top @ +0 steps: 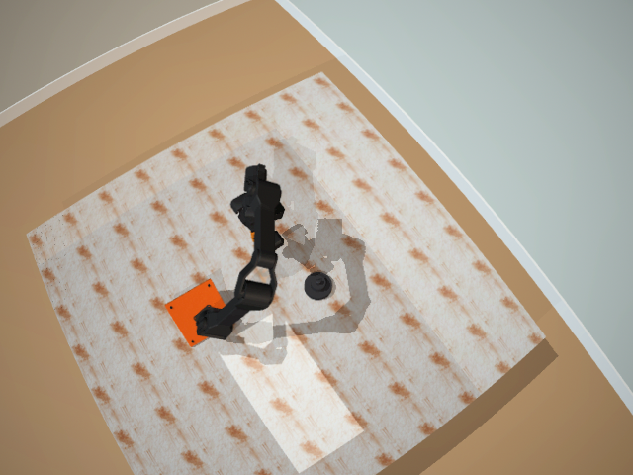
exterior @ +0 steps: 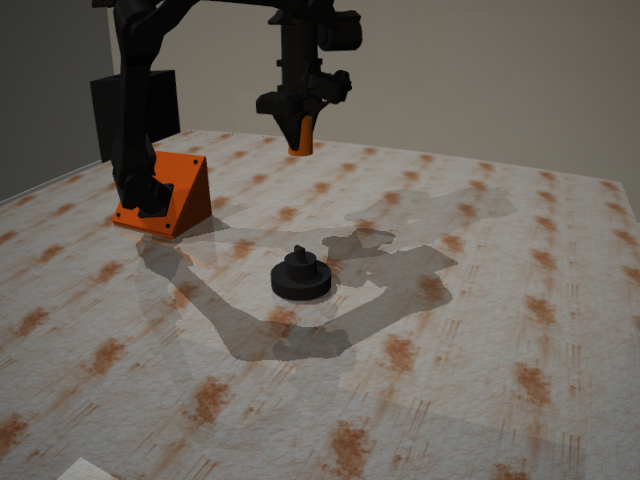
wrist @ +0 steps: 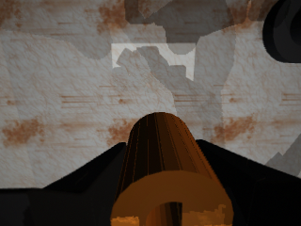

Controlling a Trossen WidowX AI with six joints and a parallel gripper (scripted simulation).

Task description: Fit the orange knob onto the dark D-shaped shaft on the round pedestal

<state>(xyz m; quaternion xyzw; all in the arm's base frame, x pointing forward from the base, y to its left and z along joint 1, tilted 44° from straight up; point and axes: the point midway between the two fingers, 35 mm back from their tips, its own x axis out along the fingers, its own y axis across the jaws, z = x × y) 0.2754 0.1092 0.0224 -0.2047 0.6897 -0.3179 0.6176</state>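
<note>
My gripper tip is 60 mm short of the dark round pedestal, 190 mm to the left of it and 110 mm above it. The rest, counted from my gripper tip: orange knob 20 mm above.
</note>
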